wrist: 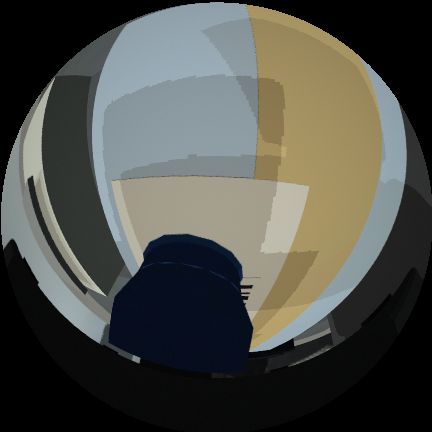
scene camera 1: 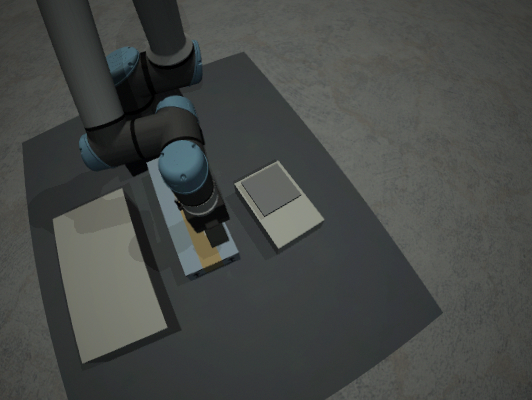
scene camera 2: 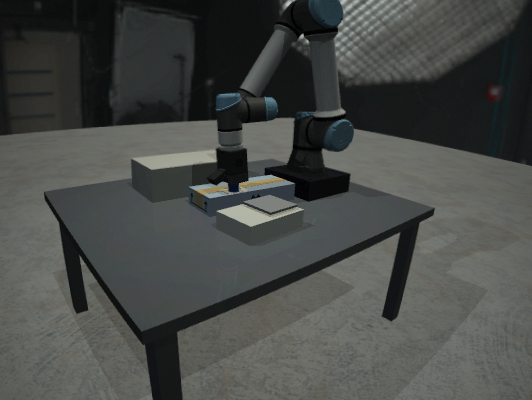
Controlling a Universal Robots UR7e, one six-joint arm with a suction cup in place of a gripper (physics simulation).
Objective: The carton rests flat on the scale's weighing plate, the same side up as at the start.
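Frame: origin at the arm's base, x left, y back, z up, level; centimetres.
Seen in the pictures: hand, its tool point: [wrist: 195, 251] [scene camera 2: 234, 194]; arm's base, origin of its link: [scene camera 2: 305, 169].
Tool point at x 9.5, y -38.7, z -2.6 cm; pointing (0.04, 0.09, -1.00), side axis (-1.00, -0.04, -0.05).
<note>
Pixels of each thing's top centre, then the offset from my tool point to it. Level surfaces: height alone.
- long light-blue carton, centre of its top: [wrist: 257, 329] [scene camera 1: 187, 203] [scene camera 2: 244, 184] dx -4.4, dy +6.5, dz +1.3 cm
- cream scale, centre of its top: [wrist: 27, 211] [scene camera 1: 278, 198] [scene camera 2: 261, 205] dx +17.4, dy -1.6, dz +2.1 cm
- grey square weighing plate, centre of its top: [wrist: 39, 241] [scene camera 1: 271, 188] [scene camera 2: 270, 203] dx +16.8, dy +1.9, dz +2.1 cm
- large cream block, centre of its top: [scene camera 1: 101, 268] [scene camera 2: 186, 158] dx -27.5, dy -4.5, dz +6.7 cm
- dark grey table, height of its surface: dz -4.6 cm
The long light-blue carton [scene camera 1: 202, 245] [scene camera 2: 277, 191] [wrist: 175, 125], with tan tape and a pale label on top, lies flat on the table beside the scale. My gripper [scene camera 2: 233, 188] [wrist: 192, 250] is a dark blue suction cup. It points down and is pressed on the carton's top, on the label beside the tape. The cup hides part of the label's barcode in the wrist view. In scene camera 1 the arm's wrist hides the cup. The cream scale [scene camera 1: 295, 222] [scene camera 2: 255, 227] [wrist: 35, 135] has a grey square weighing plate [scene camera 1: 272, 189] [scene camera 2: 272, 204], with nothing on it.
A large cream block [scene camera 1: 110, 275] [scene camera 2: 165, 177] stands on the other side of the carton from the scale, a narrow gap away. The black robot base [scene camera 2: 320, 187] stands close to the carton's far end. All stand on the dark grey table [scene camera 1: 300, 310] [scene camera 2: 150, 260].
</note>
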